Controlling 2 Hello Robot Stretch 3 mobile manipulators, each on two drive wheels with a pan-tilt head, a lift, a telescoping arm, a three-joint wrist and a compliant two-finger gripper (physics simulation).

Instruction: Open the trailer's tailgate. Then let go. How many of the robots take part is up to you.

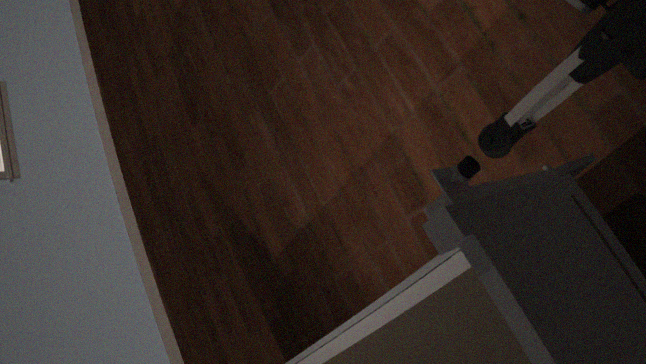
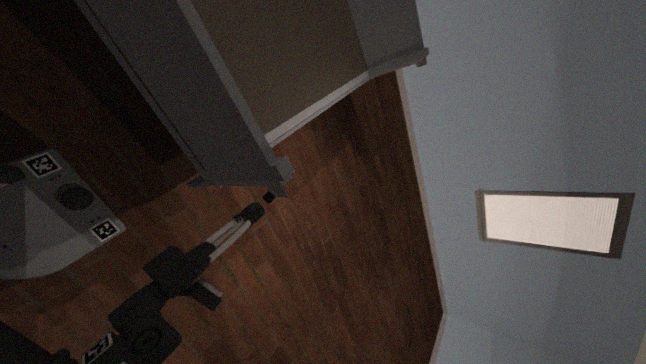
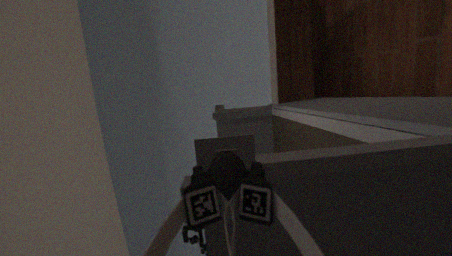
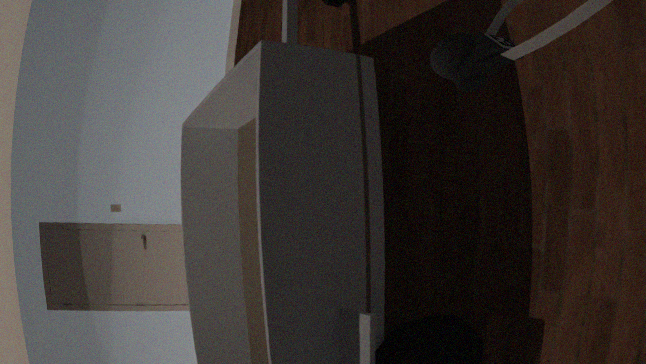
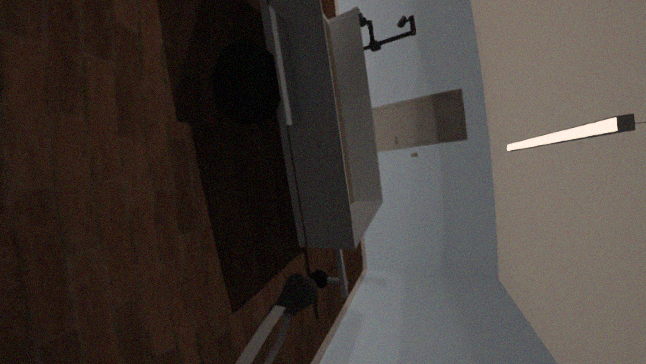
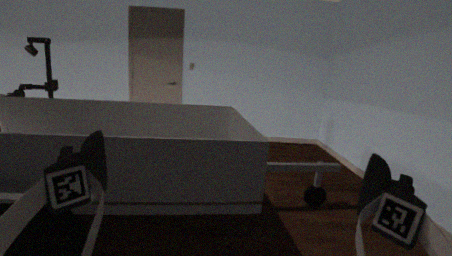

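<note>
The grey trailer [image 1: 550, 240] [image 2: 200, 100] [image 3: 360, 205] [image 4: 315, 175] [image 5: 315, 150] [image 6: 190, 170] has its bed end towards r1. The tailgate [image 3: 395, 116] appears folded down beyond the light strip at the bed's end; the space between the upright sides above it is open. A black knob [image 1: 468, 166] [image 2: 269, 197] sits on a grey plate at the near rear corner. The r1 gripper [image 1: 497, 139] [image 2: 256, 212] [image 3: 228, 185] is shut and rolled sideways, its tips a little apart from the knob. The r2 gripper [image 6: 234, 164] is open, before the trailer's side, touching nothing.
A drawbar [image 6: 295, 166] with a dark jack wheel [image 6: 315, 196] sticks out from the trailer's front. A dark post with a bent arm [image 5: 392, 40] [image 6: 48, 65] rises beyond the trailer. A door [image 4: 115, 265] [image 6: 156, 55] and a window [image 2: 550, 222] are in the walls.
</note>
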